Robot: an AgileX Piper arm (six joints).
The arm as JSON. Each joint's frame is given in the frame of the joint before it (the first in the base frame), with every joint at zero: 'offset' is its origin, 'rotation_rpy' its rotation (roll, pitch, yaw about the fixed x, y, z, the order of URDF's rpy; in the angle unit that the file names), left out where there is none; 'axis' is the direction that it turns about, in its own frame. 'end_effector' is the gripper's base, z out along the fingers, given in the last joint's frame.
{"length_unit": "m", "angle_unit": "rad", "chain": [
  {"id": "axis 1", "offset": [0.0, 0.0, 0.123], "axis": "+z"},
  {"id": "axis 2", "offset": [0.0, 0.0, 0.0], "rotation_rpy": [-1.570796, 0.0, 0.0], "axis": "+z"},
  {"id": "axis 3", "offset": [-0.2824, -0.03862, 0.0], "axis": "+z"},
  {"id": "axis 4", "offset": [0.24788, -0.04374, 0.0], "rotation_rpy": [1.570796, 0.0, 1.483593], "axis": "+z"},
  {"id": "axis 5", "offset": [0.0, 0.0, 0.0], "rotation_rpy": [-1.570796, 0.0, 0.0], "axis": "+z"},
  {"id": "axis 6", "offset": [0.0, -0.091, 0.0], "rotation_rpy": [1.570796, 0.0, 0.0], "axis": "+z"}
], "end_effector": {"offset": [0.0, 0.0, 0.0]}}
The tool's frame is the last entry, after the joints.
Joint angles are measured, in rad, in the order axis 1, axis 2, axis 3, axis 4, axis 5, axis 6. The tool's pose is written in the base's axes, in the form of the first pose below.
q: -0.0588 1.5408 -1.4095 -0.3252 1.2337 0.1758
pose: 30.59 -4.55 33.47 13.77 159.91 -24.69
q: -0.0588 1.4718 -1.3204 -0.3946 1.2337 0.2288
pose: 28.47 -4.98 33.26 16.56 159.26 -29.65
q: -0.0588 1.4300 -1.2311 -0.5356 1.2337 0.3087
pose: 26.89 -5.97 32.52 19.40 157.75 -40.14
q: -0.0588 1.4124 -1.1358 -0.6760 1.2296 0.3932
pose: 25.77 -6.89 31.09 21.06 156.42 -50.73
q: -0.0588 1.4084 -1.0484 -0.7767 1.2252 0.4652
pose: 24.91 -7.48 29.44 21.65 155.84 -58.49
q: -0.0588 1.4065 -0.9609 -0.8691 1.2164 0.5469
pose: 24.04 -7.94 27.79 22.16 154.64 -65.16
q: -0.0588 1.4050 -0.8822 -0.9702 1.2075 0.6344
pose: 23.26 -8.40 26.48 22.09 152.04 -71.67
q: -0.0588 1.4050 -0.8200 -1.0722 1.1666 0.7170
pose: 22.99 -8.71 25.52 19.99 148.00 -75.42
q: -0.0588 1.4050 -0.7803 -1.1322 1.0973 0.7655
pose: 23.14 -8.71 24.76 16.57 145.41 -74.55
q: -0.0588 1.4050 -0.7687 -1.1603 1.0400 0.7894
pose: 23.52 -8.59 24.50 14.29 143.69 -72.30
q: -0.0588 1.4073 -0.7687 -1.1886 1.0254 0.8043
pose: 23.76 -8.63 24.58 13.24 142.26 -72.52
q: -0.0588 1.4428 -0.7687 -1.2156 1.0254 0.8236
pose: 24.28 -8.74 23.88 12.00 142.58 -74.07
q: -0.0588 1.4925 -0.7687 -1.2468 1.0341 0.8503
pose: 24.89 -8.89 22.85 10.81 143.28 -76.42
